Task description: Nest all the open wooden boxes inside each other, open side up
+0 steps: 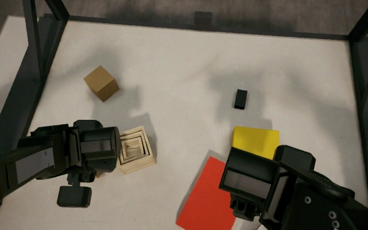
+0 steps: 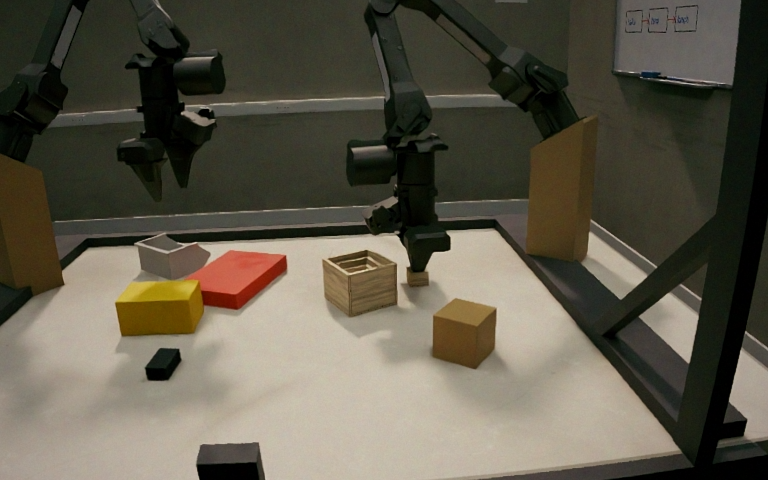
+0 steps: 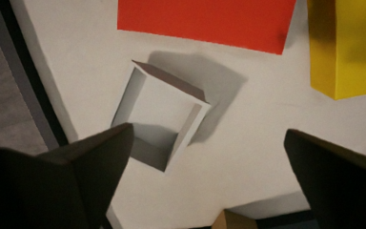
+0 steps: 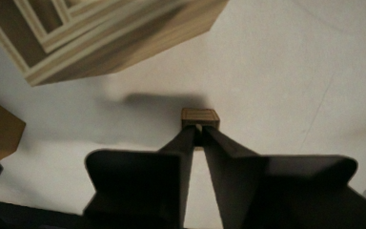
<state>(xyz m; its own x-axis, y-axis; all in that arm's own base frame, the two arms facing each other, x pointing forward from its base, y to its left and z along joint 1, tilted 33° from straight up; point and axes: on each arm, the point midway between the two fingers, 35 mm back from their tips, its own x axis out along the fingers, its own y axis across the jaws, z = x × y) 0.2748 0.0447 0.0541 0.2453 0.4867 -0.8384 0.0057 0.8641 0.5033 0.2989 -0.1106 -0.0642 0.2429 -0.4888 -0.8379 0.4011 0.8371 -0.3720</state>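
The biggest wooden box is 5 cm behind my right hand, 9 cm to the left of it and 3 cm below it. The rest, counted from my right hand: tan cube: 23 cm behind, 3 cm to the right, 2 cm below; then red slab: 4 cm ahead, 30 cm to the left, 3 cm below; then smallest wooden box: 4 cm below.
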